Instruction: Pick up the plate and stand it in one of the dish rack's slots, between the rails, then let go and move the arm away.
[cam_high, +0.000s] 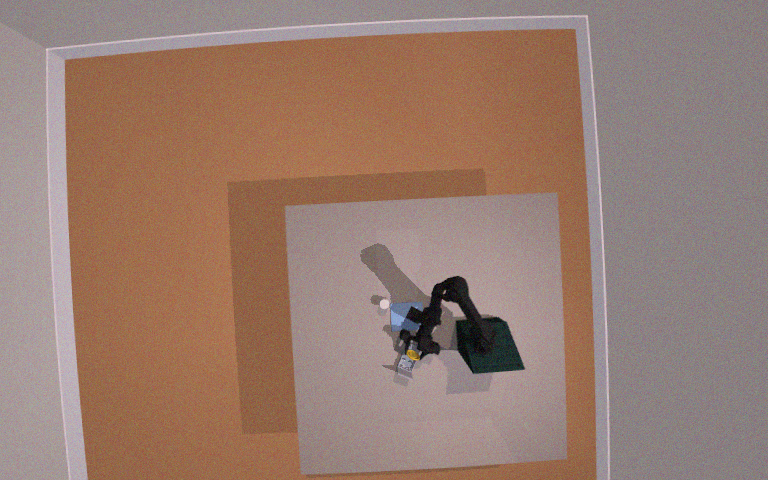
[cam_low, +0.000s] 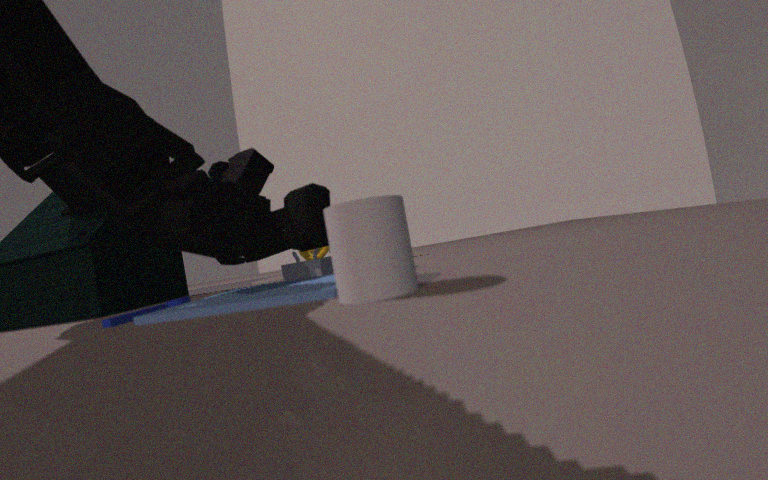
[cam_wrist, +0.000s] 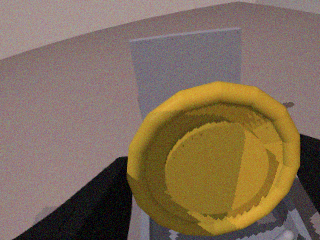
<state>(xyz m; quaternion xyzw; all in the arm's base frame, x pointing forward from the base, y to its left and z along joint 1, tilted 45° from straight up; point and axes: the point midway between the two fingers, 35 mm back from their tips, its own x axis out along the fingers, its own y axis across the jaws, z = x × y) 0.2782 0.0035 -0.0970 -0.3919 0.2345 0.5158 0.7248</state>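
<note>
Right now the yellow plate is 1 cm to the right of my gripper tip. From my gripper tip the other things lie so: grey dish rack: 1 cm ahead, 2 cm to the left, 3 cm below; white cylinder: 14 cm ahead, 24 cm to the right, 3 cm below; light blue mat: 3 cm ahead, 17 cm to the right, 5 cm below.
</note>
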